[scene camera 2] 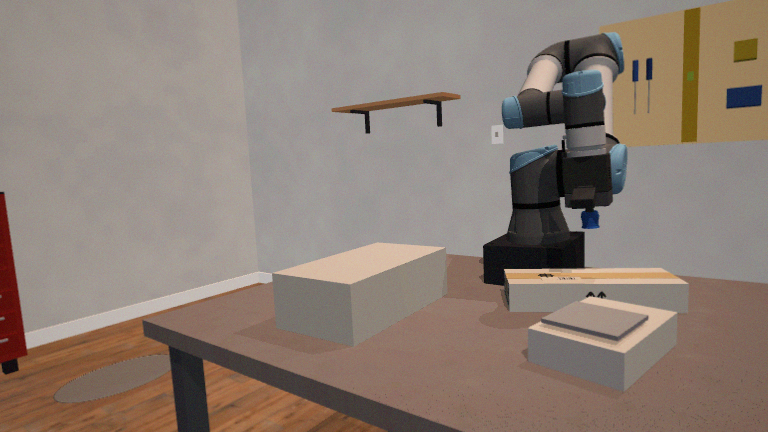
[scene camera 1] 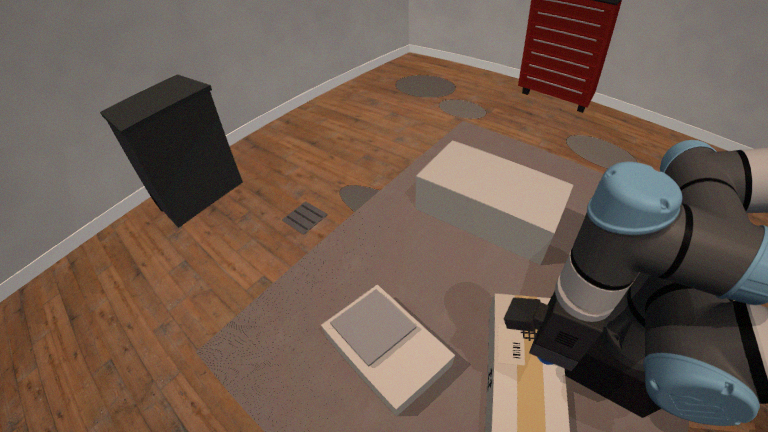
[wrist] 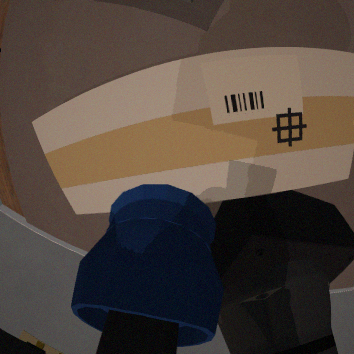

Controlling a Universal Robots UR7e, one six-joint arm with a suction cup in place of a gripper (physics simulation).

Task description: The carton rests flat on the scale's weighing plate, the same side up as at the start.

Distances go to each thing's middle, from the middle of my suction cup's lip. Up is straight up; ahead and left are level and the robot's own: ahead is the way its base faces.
Labels:
The carton (scene camera 2: 526, 290) lies 150 mm below my suction cup. From my suction cup the other things lie so: scale (scene camera 2: 611, 343) 260 mm ahead, 60 mm to the left, 140 mm below; then large pale block (scene camera 1: 517, 208) 230 mm ahead, 410 mm to the right, 120 mm below.

